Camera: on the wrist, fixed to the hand. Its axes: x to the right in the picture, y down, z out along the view.
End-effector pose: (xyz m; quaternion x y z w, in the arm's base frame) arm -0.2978 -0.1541 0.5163 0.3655 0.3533 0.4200 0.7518
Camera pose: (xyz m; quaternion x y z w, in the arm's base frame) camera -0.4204 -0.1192 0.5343 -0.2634 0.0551 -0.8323 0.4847
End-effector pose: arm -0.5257 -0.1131 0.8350 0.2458 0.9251 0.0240 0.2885
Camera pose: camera -0.5336 -0.0480 0.9458 -0.8961 0.0796 -0.2992 0.3181
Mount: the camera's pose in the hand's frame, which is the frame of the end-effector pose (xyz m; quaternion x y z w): -0.0217 0.0743 -0.1029 0.0580 0.3234 0.9425 0.0620
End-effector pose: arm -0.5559 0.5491 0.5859 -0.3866 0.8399 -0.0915 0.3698
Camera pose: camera -0.6610 0.6019 0.6382 -0.8186 -0.5307 -0.1691 0.1400
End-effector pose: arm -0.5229 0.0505 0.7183 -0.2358 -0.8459 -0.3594 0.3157
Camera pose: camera -0.4239 0.0157 0.7930 -0.6773 0.2510 0.2481 0.6455
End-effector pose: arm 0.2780 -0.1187 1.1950 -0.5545 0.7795 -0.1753 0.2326
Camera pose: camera 0.1685 -0.0726 1.2446 -0.7705 -0.6360 0.0162 0.0403
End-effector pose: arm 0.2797 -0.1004 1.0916 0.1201 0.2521 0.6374 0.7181
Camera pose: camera 0.1619 -0.1251 1.0460 -0.0806 -0.1716 -0.7405 0.6447
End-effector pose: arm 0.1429 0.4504 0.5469 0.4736 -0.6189 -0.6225 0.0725
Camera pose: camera 0.1877 0.3763 0.6422 -0.3484 -0.4973 0.2188 0.7638
